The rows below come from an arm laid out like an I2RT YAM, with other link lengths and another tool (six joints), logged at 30 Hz.
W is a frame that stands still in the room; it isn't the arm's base.
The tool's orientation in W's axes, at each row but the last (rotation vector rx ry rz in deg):
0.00, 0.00, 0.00
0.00, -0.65, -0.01
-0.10, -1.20, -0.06
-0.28, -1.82, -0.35
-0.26, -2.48, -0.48
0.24, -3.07, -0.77
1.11, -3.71, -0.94
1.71, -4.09, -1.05
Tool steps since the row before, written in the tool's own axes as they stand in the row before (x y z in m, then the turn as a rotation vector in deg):
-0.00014, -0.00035, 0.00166, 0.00, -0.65, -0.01
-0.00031, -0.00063, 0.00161, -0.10, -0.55, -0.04
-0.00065, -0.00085, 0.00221, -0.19, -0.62, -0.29
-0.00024, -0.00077, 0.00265, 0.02, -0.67, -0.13
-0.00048, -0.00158, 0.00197, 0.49, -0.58, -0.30
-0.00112, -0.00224, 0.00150, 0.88, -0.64, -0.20
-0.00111, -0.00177, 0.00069, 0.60, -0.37, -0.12
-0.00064, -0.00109, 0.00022, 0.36, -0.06, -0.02
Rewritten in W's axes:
-0.00014, -0.00035, 0.00166, 0.00, -0.65, -0.01
-0.00033, -0.00063, 0.00161, -0.10, -0.55, -0.04
-0.00070, -0.00085, 0.00220, -0.18, -0.62, -0.29
-0.00033, -0.00076, 0.00264, 0.02, -0.67, -0.13
-0.00058, -0.00157, 0.00195, 0.50, -0.59, -0.28
-0.00123, -0.00223, 0.00143, 0.88, -0.65, -0.16
-0.00118, -0.00176, 0.00058, 0.60, -0.38, -0.09
-0.00067, -0.00108, 0.00014, 0.36, -0.07, 0.00

